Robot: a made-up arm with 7 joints. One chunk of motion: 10 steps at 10 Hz.
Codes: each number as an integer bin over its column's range. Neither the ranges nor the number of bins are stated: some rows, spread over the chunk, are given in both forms.
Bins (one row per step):
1: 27 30 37 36 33 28
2: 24 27 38 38 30 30
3: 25 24 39 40 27 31
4: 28 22 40 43 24 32
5: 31 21 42 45 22 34
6: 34 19 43 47 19 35
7: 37 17 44 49 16 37
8: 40 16 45 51 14 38
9: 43 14 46 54 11 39
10: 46 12 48 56 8 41
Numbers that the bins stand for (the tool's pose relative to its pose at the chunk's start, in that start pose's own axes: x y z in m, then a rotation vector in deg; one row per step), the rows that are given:
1: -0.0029 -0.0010 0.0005 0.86 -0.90 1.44
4: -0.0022 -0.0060 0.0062 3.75 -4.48 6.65
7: 0.0035 -0.0092 0.0138 6.22 -7.65 13.16
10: 0.0092 -0.0124 0.0214 9.11 -10.83 18.37
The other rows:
2: -0.0048 -0.0029 0.0024 1.68 -2.10 4.05
3: -0.0041 -0.0048 0.0043 2.51 -3.29 5.35
5: -0.0003 -0.0067 0.0100 4.57 -5.27 9.25
6: 0.0016 -0.0079 0.0119 5.40 -6.46 10.56
8: 0.0054 -0.0098 0.0157 7.05 -8.44 14.46
9: 0.0073 -0.0111 0.0176 8.29 -9.63 15.76

